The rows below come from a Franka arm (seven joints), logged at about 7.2 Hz.
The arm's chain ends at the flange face. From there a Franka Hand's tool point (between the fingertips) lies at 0.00 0.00 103.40 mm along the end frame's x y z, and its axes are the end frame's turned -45 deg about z.
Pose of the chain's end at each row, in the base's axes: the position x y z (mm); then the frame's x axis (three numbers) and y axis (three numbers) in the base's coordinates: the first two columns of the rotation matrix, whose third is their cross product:
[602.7, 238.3, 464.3, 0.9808, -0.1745, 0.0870, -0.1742, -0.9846, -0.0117]
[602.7, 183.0, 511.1, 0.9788, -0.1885, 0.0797, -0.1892, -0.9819, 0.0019]
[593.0, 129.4, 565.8, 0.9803, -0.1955, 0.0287, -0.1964, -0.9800, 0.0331]
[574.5, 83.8, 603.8, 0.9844, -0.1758, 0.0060, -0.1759, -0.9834, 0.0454]
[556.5, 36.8, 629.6, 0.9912, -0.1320, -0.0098, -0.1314, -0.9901, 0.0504]
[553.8, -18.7, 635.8, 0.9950, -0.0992, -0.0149, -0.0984, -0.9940, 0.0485]
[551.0, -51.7, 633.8, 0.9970, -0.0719, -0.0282, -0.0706, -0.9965, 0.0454]
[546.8, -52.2, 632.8, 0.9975, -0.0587, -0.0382, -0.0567, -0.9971, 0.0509]
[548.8, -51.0, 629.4, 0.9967, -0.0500, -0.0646, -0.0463, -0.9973, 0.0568]
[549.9, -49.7, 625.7, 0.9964, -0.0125, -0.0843, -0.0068, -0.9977, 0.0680]
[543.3, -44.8, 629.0, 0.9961, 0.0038, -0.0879, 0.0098, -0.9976, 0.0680]
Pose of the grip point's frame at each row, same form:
[611.8, 237.9, 361.3, 0.8167, 0.5728, 0.0698, 0.5704, -0.8196, 0.0532]
[610.8, 181.2, 408.0, 0.8259, 0.5610, 0.0550, 0.5583, -0.8276, 0.0577]
[595.2, 125.5, 462.5, 0.8321, 0.5547, -0.0031, 0.5543, -0.8312, 0.0437]
[574.3, 79.1, 500.5, 0.8205, 0.5711, -0.0279, 0.5717, -0.8197, 0.0363]
[554.8, 31.8, 526.3, 0.7938, 0.6068, -0.0426, 0.6080, -0.7934, 0.0287]
[551.8, -23.5, 532.5, 0.7732, 0.6327, -0.0448, 0.6340, -0.7730, 0.0238]
[547.8, -56.2, 530.5, 0.7549, 0.6538, -0.0520, 0.6551, -0.7555, 0.0122]
[542.6, -57.2, 529.6, 0.7454, 0.6635, -0.0630, 0.6652, -0.7466, 0.0090]
[541.8, -56.5, 526.4, 0.7375, 0.6698, -0.0858, 0.6720, -0.7406, -0.0055]
[541.1, -56.6, 522.9, 0.7094, 0.6966, -0.1077, 0.6998, -0.7143, -0.0115]
[534.3, -51.9, 526.2, 0.6974, 0.7081, -0.1102, 0.7113, -0.7027, -0.0141]

